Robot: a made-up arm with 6 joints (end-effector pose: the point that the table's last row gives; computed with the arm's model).
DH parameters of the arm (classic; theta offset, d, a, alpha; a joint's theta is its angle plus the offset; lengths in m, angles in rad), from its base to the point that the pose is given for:
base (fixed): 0 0.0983 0.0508 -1.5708
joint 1: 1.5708 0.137 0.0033 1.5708
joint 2: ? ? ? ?
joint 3: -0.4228 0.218 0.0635 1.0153
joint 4: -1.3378 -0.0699 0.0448 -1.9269
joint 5: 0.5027 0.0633 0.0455 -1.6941
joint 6: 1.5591 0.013 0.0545 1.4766
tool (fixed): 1.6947 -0.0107 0 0
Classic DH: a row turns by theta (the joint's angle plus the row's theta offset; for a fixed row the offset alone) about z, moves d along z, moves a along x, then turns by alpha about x.
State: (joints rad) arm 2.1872 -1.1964 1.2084 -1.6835 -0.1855 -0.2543
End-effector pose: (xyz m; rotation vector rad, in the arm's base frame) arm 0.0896 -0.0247 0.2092 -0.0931 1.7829 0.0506
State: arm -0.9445 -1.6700 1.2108 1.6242 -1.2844 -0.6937
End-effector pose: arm 0.1190 -0.1221 0.0509 1.1421 -0.2163 0.9395
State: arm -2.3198 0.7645 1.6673 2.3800 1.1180 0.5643
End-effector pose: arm 0.2134 0.2602 0.1790 1.6717 0.3080 -1.9031
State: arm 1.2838 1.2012 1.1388 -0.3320 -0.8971 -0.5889
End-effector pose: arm 0.0721 0.2616 0.2175 -0.5130 1.3772 -1.4564
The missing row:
joint 2: 1.5708 -0.1454 0.0376 1.5708
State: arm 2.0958 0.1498 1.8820 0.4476 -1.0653 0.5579
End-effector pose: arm -0.0670 0.1594 0.1980 -1.6489 0.9625 0.1527
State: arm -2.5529 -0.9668 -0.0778 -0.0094 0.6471 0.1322
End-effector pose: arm 0.2590 0.1100 0.1760 0.0100 -1.7758 -0.9826
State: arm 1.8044 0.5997 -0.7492 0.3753 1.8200 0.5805
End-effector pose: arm 0.0380 0.3355 0.3228 -0.5668 -2.9569 0.1926
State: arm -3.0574 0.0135 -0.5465 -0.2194 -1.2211 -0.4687
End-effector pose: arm 0.2856 0.2112 0.1987 0.2185 2.1578 -0.1635
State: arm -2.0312 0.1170 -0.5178 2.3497 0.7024 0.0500
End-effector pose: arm 0.2815 0.3406 0.0379 0.7996 -2.0913 -1.8419
